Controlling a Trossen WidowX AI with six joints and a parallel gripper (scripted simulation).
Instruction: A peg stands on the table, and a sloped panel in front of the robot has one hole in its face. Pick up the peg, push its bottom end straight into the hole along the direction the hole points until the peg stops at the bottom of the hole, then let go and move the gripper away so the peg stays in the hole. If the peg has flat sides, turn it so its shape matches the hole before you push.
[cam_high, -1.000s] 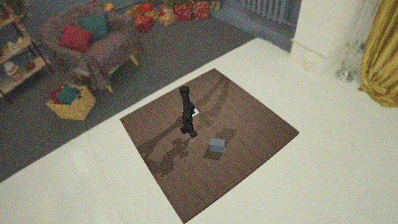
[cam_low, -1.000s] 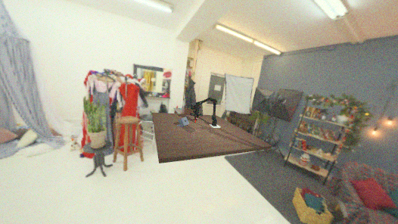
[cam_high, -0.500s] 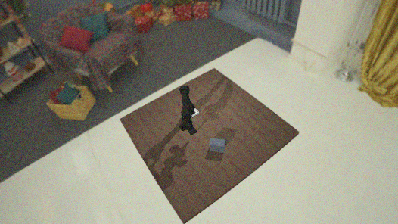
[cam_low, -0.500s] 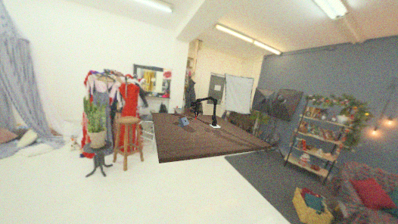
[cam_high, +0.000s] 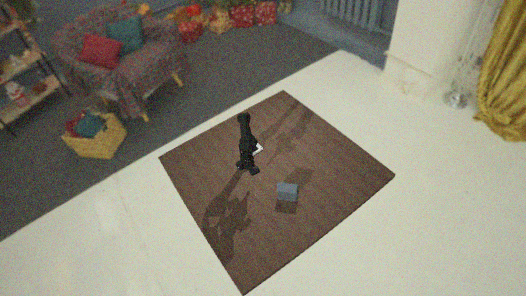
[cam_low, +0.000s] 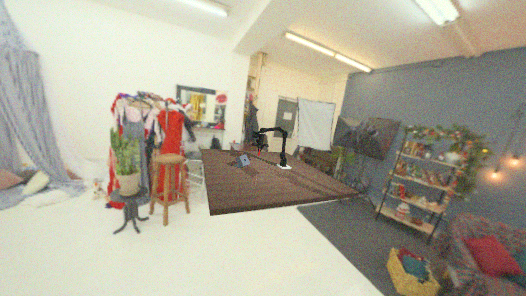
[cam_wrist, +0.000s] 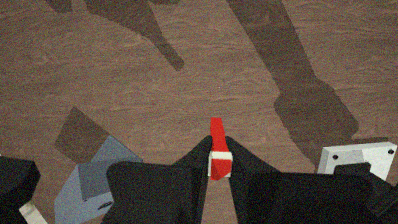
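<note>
My gripper tip is now 23 cm short of the grey sloped panel, 13 cm to the right of it and 7 cm above it. Also, from my gripper tip: red peg 1 cm above.
</note>
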